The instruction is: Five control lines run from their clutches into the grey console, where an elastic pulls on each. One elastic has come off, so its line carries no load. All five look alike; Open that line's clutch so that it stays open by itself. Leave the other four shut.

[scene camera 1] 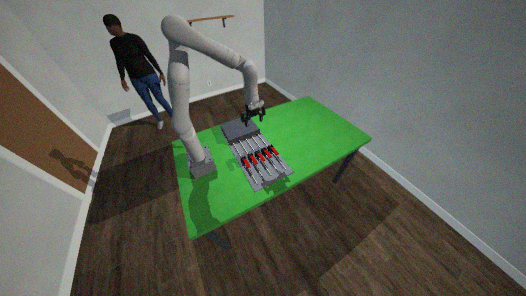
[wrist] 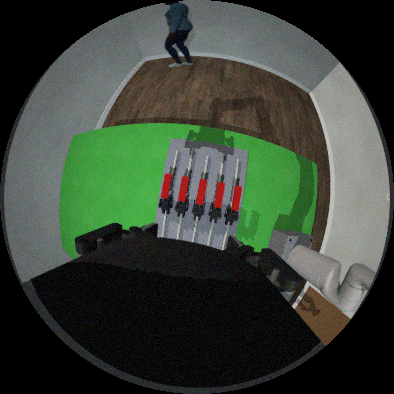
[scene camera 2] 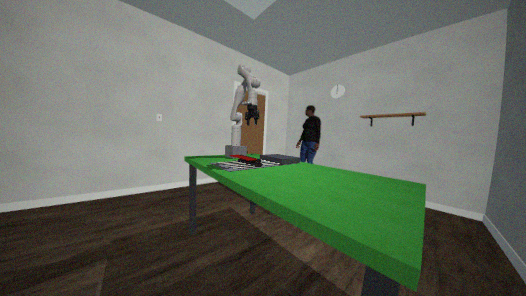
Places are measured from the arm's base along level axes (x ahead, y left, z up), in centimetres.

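Pixels of known places: gripper, fingertip midpoint: (scene camera 1: 254,123) (wrist: 191,237) (scene camera 2: 251,125); arm's base at its link origin: (scene camera 1: 198,156) (wrist: 296,255) (scene camera 2: 235,145).
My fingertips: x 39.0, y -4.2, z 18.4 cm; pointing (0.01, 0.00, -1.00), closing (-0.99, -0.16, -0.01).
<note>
Ahead of a thing's pixels: the offset from my fingertips to its middle. "*": to the spot under its first point. Level surfaces: height alone.
Several clutches with red handles @(dz -26.4, dx +0.8, dy -5.2 cm) (scene camera 1: 261,156) @(* dz -23.7, dx +7.8, dy -7.7 cm) (scene camera 2: 245,158) (wrist: 201,191) lie side by side on a grey board @(dz -29.2 cm) (scene camera 1: 275,176) (wrist: 186,232). The handles all lie low along their lines and look alike; no clutch looks open. Thin pale lines run from them to the dark grey console @(dz -27.0, dx -4.7, dy +32.5 cm) (scene camera 1: 240,131) (scene camera 2: 280,159), which the gripper's body hides in the wrist view. The elastics do not show, so I cannot tell which line is unloaded. My gripper (scene camera 1: 254,121) (scene camera 2: 252,123) (wrist: 191,237) is open and empty, pointing down above the console side of the board, well above the table.
The green table @(dz -29.5 cm) (scene camera 1: 320,125) (scene camera 2: 350,210) (wrist: 110,180) carries the board and console. The arm's grey base (scene camera 1: 202,167) (scene camera 2: 236,151) (wrist: 290,239) stands beside the board. A person (scene camera 1: 135,60) (scene camera 2: 310,131) (wrist: 178,32) stands beyond the table. A wooden shelf (scene camera 1: 212,18) (scene camera 2: 392,115) hangs on the wall.
</note>
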